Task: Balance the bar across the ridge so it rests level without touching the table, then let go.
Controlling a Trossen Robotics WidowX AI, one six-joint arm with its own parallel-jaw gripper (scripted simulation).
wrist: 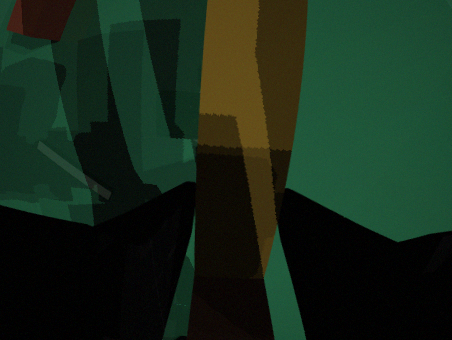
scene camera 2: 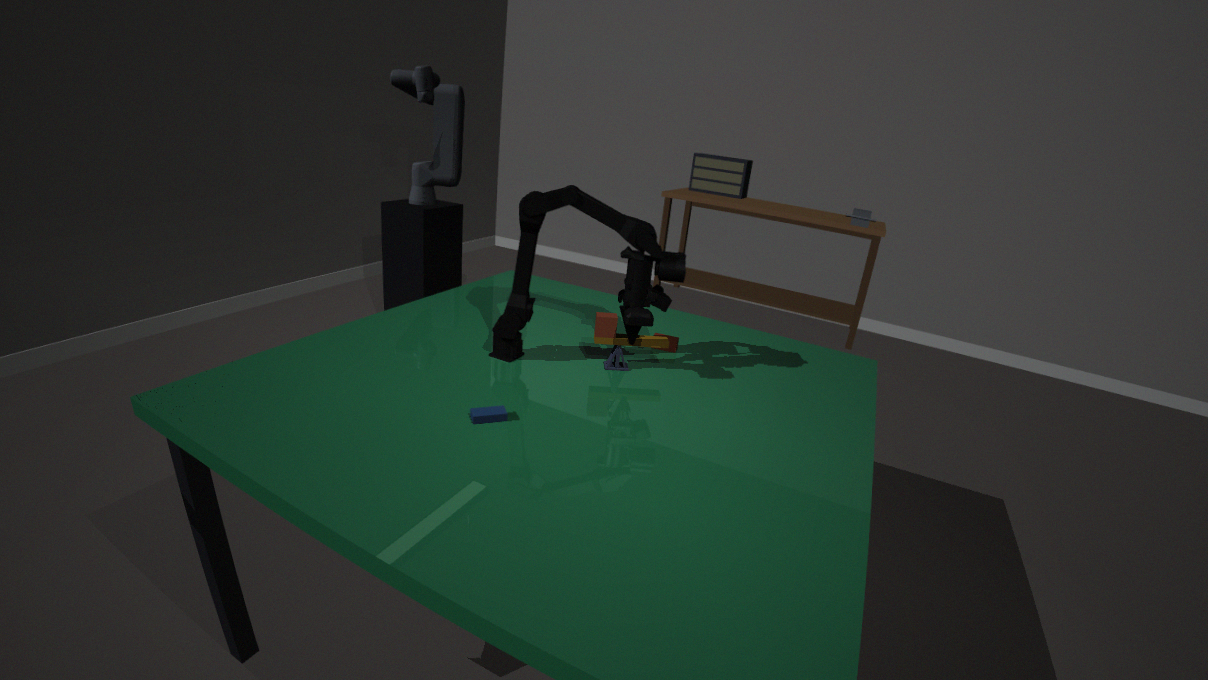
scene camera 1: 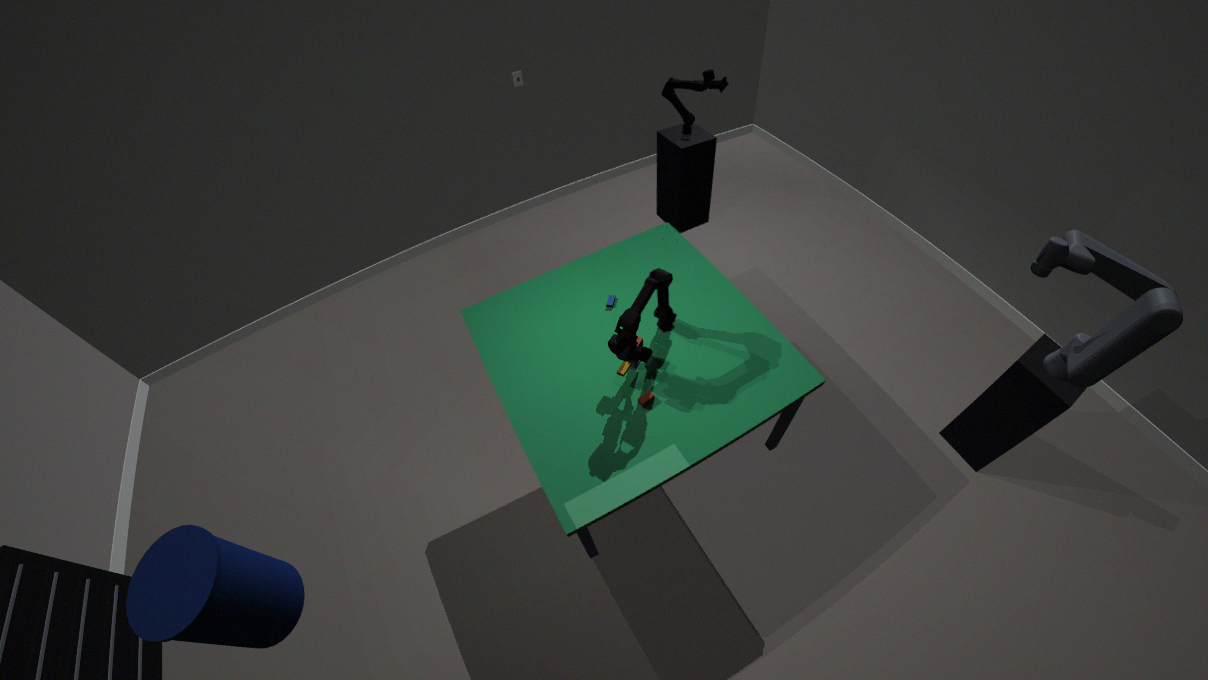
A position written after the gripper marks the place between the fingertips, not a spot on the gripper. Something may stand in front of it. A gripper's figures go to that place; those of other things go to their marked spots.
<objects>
The gripper (wrist: 237,195) is 0.10 m from the lens. A bar (wrist: 252,65) is 0.08 m from the lens.
</objects>
